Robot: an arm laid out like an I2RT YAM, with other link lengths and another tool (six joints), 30 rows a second.
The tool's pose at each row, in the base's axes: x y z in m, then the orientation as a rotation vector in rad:
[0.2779 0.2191 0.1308 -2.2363 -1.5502 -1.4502]
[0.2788 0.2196 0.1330 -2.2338 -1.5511 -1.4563]
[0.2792 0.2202 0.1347 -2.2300 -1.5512 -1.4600]
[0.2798 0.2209 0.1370 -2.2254 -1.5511 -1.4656]
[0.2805 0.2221 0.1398 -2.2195 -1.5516 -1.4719]
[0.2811 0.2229 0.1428 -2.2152 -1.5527 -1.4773]
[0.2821 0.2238 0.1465 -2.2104 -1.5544 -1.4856]
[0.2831 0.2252 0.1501 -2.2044 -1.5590 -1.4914]
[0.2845 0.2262 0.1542 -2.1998 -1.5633 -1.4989]
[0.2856 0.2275 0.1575 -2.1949 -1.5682 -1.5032]
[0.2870 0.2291 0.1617 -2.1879 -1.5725 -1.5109]
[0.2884 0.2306 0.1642 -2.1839 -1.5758 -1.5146]
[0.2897 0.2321 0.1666 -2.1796 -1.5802 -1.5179]
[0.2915 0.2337 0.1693 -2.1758 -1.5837 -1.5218]
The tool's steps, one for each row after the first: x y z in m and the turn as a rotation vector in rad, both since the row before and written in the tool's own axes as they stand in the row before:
[0.0020 0.0014 -0.0004 -0.0027 0.0029 -0.0021]
[0.0017 0.0007 -0.0004 -0.0004 0.0034 -0.0009]
[0.0022 0.0011 -0.0005 -0.0013 0.0044 -0.0012]
[0.0029 0.0012 -0.0004 -0.0011 0.0053 -0.0018]
[0.0027 0.0014 -0.0008 -0.0014 0.0038 -0.0020]
[0.0033 0.0019 -0.0009 -0.0031 0.0046 -0.0032]
[0.0036 0.0017 -0.0005 -0.0009 0.0041 -0.0046]
[0.0037 0.0024 -0.0007 -0.0028 0.0036 -0.0048]
[0.0033 0.0017 -0.0003 -0.0005 0.0029 -0.0045]
[0.0041 0.0022 -0.0004 -0.0017 0.0052 -0.0049]
[0.0028 0.0015 0.0004 -0.0006 0.0026 -0.0032]
[0.0028 0.0014 0.0004 -0.0002 0.0024 -0.0039]
[0.0030 0.0018 0.0007 -0.0008 0.0024 -0.0034]

